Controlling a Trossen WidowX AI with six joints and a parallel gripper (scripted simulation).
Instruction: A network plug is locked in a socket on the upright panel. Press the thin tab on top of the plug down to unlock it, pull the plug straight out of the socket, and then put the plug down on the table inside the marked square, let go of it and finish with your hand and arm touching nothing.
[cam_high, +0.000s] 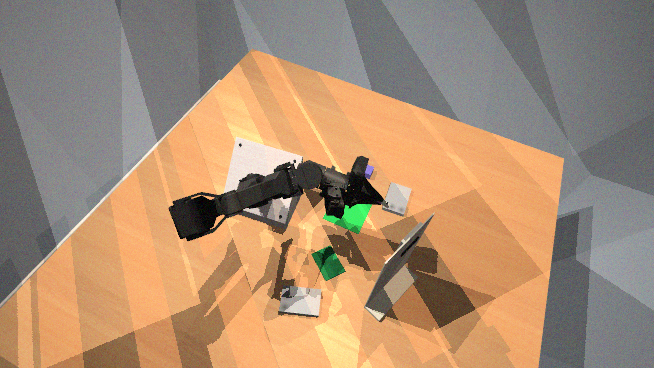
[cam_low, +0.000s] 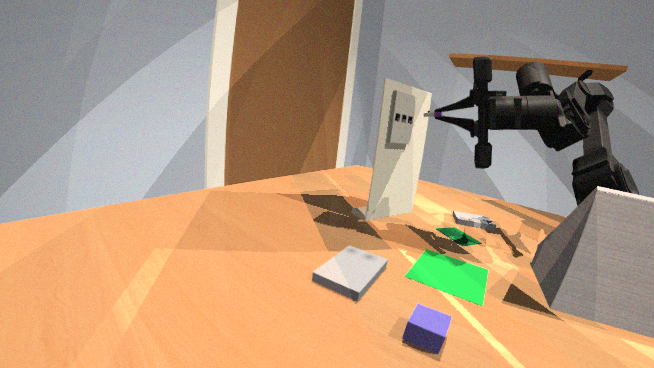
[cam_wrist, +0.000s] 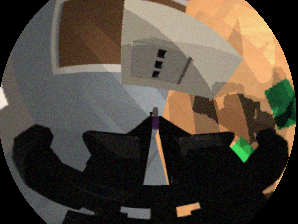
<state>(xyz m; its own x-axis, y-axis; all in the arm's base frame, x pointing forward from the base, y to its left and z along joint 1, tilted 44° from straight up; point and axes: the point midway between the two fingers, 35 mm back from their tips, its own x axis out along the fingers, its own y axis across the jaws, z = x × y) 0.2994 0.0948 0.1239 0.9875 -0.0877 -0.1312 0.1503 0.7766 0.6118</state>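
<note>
Now: the bright green square 90 mm behind my gripper tip, 90 mm to the left of it and 250 mm below it. Round my gripper tip: network plug (10 mm ahead); then grey socket panel (90 mm ahead, 100 mm to the right, 110 mm below).
</note>
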